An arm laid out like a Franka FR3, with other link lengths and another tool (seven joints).
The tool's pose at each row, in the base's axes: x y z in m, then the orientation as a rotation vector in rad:
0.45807 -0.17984 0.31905 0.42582 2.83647 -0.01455
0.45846 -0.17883 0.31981 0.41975 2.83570 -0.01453
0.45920 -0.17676 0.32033 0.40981 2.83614 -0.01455
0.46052 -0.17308 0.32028 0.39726 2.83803 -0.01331
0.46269 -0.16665 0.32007 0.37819 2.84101 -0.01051
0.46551 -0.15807 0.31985 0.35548 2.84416 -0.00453
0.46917 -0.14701 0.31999 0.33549 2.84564 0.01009
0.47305 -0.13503 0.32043 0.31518 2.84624 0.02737
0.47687 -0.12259 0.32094 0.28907 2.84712 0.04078
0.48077 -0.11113 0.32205 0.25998 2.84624 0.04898
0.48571 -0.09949 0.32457 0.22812 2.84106 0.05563
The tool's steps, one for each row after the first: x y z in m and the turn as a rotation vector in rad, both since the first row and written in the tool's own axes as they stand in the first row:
-0.00027 0.00110 -0.00068 -0.00081 -0.00158 -0.00402
-0.00050 0.00331 -0.00109 -0.00186 -0.00247 -0.01080
-0.00064 0.00721 -0.00087 -0.00388 -0.00212 -0.01937
-0.00074 0.01399 -0.00041 -0.00753 -0.00130 -0.03233
-0.00081 0.02301 0.00012 -0.01370 -0.00029 -0.04746
-0.00104 0.03465 0.00040 -0.02563 0.00043 -0.05979
-0.00129 0.04725 0.00041 -0.03948 0.00075 -0.07201
-0.00138 0.06027 0.00031 -0.05130 0.00057 -0.08858
-0.00197 0.07240 -0.00029 -0.06015 -0.00195 -0.10756
-0.00386 0.08504 -0.00199 -0.06886 -0.00881 -0.12831

